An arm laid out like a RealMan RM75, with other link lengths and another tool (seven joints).
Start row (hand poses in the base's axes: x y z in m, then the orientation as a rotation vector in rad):
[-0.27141, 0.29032, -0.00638, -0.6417, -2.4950, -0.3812]
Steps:
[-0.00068, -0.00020, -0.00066, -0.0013, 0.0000, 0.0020]
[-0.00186, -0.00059, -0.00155, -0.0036, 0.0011, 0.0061]
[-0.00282, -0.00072, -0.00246, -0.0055, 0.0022, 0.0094]
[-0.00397, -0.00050, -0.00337, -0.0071, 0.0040, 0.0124]
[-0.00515, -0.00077, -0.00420, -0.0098, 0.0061, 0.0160]
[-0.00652, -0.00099, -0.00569, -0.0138, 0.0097, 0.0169]
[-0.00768, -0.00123, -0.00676, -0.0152, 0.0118, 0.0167]
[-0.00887, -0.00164, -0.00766, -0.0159, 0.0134, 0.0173]
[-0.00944, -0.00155, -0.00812, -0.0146, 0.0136, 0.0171]
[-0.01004, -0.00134, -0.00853, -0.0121, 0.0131, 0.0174]
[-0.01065, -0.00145, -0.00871, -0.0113, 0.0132, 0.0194]
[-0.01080, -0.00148, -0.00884, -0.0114, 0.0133, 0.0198]
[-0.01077, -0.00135, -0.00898, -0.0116, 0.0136, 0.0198]
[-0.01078, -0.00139, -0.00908, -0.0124, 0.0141, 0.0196]
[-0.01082, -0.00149, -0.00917, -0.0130, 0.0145, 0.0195]
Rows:
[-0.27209, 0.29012, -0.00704, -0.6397, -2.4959, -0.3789]
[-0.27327, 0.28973, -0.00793, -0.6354, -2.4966, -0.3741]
[-0.27423, 0.28960, -0.00884, -0.6320, -2.4969, -0.3701]
[-0.27538, 0.28982, -0.00975, -0.6289, -2.4964, -0.3663]
[-0.27656, 0.28955, -0.01058, -0.6255, -2.4962, -0.3608]
[-0.27793, 0.28933, -0.01207, -0.6261, -2.4943, -0.3541]
[-0.27909, 0.28909, -0.01314, -0.6270, -2.4927, -0.3516]
[-0.28028, 0.28868, -0.01404, -0.6266, -2.4916, -0.3498]
[-0.28085, 0.28877, -0.01450, -0.6263, -2.4909, -0.3514]
[-0.28145, 0.28898, -0.01491, -0.6249, -2.4906, -0.3546]
[-0.28206, 0.28887, -0.01509, -0.6221, -2.4907, -0.3548]
[-0.28221, 0.28884, -0.01522, -0.6216, -2.4907, -0.3545]
[-0.28218, 0.28897, -0.01536, -0.6217, -2.4905, -0.3541]
[-0.28219, 0.28893, -0.01546, -0.6223, -2.4902, -0.3530]
[-0.28223, 0.28883, -0.01555, -0.6227, -2.4900, -0.3521]

